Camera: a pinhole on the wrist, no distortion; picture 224 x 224 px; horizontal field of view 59.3 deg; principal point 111.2 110.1 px. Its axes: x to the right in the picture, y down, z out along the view. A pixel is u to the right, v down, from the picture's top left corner.
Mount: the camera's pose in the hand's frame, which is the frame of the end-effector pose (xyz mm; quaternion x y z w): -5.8 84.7 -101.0 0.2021 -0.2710 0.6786 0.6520
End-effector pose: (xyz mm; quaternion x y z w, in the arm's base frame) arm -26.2 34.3 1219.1 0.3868 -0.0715 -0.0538 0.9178
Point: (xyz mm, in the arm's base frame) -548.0 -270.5 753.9
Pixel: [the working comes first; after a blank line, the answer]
In the camera's frame: -419.5 492.7 516.9

outside the picture
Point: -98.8 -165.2 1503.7
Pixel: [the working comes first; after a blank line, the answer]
In the camera's frame: 266.0 -37.5 362.1

outside the picture
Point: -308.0 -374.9 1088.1
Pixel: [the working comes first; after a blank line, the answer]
In the camera's frame: -136.0 184.2 585.0

65.4 172.0
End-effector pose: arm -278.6 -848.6 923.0 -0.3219 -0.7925 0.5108 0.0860
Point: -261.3 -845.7 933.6
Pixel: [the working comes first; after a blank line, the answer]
In the camera's frame: -12.1 -0.8 121.0

91.6 108.8
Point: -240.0 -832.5 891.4
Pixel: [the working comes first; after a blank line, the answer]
In the camera's frame: 25.8 -0.3 89.8

167.7 109.3
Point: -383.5 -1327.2 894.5
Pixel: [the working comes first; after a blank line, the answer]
In the camera's frame: 160.6 138.3 567.3

166.9 158.1
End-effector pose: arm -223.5 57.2 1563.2 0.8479 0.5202 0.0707 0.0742
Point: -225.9 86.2 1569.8
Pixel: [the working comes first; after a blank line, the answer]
In the camera's frame: -20.4 -40.1 131.1

80.7 49.9
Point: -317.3 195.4 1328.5
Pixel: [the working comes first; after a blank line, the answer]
In the camera's frame: -27.1 -107.7 403.0

98.0 57.5
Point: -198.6 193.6 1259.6
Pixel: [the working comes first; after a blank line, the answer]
In the camera's frame: 96.9 -165.9 412.1

157.5 30.9
